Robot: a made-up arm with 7 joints.
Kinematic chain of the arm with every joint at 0, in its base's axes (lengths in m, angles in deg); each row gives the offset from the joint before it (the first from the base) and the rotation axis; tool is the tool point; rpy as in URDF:
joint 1: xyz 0 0 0.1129 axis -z
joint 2: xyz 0 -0.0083 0.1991 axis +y
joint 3: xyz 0 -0.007 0.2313 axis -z
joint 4: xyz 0 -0.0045 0.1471 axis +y
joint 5: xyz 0 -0.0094 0.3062 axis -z
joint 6: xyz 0 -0.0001 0.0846 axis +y
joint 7: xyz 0 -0.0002 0.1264 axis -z
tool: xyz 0 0 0 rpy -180 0 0
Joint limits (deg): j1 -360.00..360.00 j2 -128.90..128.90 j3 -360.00..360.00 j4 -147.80..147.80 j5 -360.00..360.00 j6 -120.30..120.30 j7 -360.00..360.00
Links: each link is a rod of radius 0.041 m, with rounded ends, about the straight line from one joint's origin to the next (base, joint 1, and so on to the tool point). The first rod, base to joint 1, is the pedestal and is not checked.
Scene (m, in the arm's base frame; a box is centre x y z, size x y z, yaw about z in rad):
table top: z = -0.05
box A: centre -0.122 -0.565 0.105 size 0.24 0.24 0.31 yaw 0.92
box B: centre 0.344 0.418 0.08 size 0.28 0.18 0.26 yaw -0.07
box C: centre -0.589 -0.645 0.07 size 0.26 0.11 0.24 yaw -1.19
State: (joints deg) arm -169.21 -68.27 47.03 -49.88 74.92 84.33 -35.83
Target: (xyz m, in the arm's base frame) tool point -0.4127 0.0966 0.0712
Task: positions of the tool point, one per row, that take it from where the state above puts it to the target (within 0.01 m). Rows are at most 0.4 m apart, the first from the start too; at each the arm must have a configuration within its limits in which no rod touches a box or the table.
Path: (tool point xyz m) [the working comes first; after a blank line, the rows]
Joints at the target: -56.51 -108.82 81.42 -110.72 88.17 54.59 -35.83
Straight joint move there: touches box A.

1: 0.6524 -0.3628 0.2500
2: 0.5702 -0.4792 0.2757
3: 0.4643 -0.5484 0.3593
4: 0.3594 -0.5446 0.4763
5: -0.0153 -0.5706 0.4627
6: -0.2725 -0.3850 0.4701
7: -0.3358 -0.1362 0.4767
8: -0.2489 0.0479 0.4664
9: -0.3873 0.0978 0.3032
10: -0.4127 0.0966 0.0712

